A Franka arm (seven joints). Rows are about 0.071 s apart.
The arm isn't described. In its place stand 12 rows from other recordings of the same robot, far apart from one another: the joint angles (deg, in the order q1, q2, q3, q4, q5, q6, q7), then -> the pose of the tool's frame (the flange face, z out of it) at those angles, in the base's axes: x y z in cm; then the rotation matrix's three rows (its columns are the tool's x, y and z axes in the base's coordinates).
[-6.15, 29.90, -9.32, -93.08, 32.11, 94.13, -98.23] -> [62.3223 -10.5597 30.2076], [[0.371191 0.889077 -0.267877], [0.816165 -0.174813 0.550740], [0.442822 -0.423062 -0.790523]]
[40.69, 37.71, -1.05, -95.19, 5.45, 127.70, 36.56] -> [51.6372 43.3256 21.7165], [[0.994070 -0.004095 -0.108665], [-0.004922 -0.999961 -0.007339], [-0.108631 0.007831 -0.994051]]
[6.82, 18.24, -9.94, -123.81, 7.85, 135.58, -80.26] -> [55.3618 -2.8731 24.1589], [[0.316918 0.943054 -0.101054], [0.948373 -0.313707 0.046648], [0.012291 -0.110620 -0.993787]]
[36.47, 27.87, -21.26, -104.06, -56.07, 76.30, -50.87] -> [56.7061 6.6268 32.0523], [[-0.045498 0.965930 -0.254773], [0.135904 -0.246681 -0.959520], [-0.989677 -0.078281 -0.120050]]
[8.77, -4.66, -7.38, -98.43, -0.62, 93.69, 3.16] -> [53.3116 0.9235 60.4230], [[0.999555 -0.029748 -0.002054], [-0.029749 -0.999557 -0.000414], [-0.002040 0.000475 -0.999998]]
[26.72, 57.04, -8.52, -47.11, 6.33, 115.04, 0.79] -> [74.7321 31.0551 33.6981], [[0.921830 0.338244 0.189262], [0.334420 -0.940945 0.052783], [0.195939 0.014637 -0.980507]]
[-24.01, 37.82, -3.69, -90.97, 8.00, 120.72, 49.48] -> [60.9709 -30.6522 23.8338], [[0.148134 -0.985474 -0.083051], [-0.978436 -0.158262 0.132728], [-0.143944 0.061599 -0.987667]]
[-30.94, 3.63, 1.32, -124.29, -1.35, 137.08, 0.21] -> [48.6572 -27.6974 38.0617], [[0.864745 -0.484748 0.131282], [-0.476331 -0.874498 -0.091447], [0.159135 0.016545 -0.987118]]
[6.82, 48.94, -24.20, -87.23, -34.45, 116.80, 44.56] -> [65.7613 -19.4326 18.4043], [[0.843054 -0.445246 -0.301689], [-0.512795 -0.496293 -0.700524], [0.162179 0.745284 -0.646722]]
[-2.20, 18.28, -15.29, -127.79, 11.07, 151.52, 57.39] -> [53.1272 -17.3029 24.2815], [[0.114099 -0.987279 0.110736], [-0.992809 -0.117375 -0.023505], [0.036204 -0.107258 -0.993572]]
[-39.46, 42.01, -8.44, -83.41, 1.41, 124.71, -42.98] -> [49.7889 -52.1046 25.3382], [[0.996282 -0.061131 -0.060699], [-0.064178 -0.996706 -0.049583], [-0.057468 0.053294 -0.996924]]
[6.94, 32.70, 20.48, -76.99, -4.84, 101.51, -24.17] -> [64.5840 26.9912 40.2317], [[0.633343 0.759987 -0.145932], [0.771963 -0.633681 0.050213], [-0.054313 -0.144456 -0.988019]]
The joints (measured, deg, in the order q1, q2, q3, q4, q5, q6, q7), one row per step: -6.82 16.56 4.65 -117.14 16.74 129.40 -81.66; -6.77 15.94 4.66 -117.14 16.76 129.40 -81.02; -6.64 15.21 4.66 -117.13 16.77 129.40 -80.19; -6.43 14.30 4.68 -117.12 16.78 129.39 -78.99; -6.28 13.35 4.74 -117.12 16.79 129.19 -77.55; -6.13 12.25 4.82 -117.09 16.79 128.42 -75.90; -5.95 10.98 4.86 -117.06 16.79 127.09 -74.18
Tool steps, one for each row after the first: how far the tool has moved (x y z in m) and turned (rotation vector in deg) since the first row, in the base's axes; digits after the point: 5 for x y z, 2 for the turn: 0.00039 0.00057 0.00630 -0.08 -0.46 -0.57; 0.00083 0.00186 0.01380 -0.18 -0.99 -1.26; 0.00123 0.00418 0.02312 -0.28 -1.60 -2.19; 0.00107 0.00645 0.03252 -0.33 -2.01 -3.34; -0.00013 0.00935 0.04286 -0.28 -2.00 -4.53; -0.00261 0.01259 0.05407 -0.15 -1.60 -5.66
